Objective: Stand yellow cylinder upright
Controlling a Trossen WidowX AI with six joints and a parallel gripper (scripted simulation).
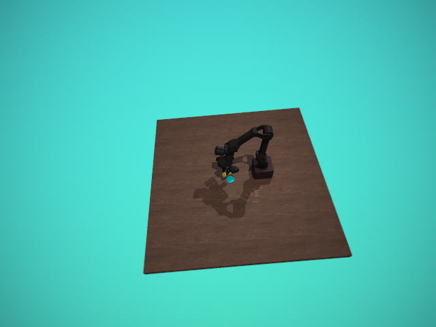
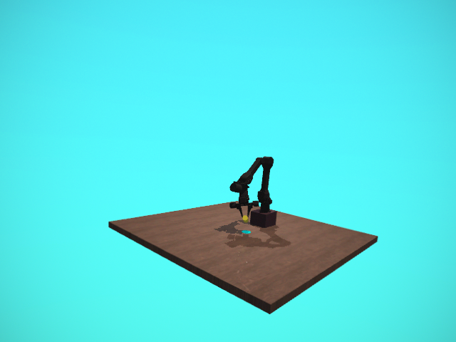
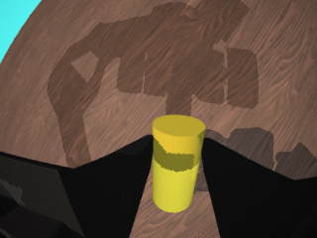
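Right now the cyan circle is 10 cm below my gripper tip, 4 cm behind it and 2 cm to the right of it. The rest, counted from my gripper tip: yellow tall cylinder (1 cm to the right, 1 cm below, 1 cm behind).
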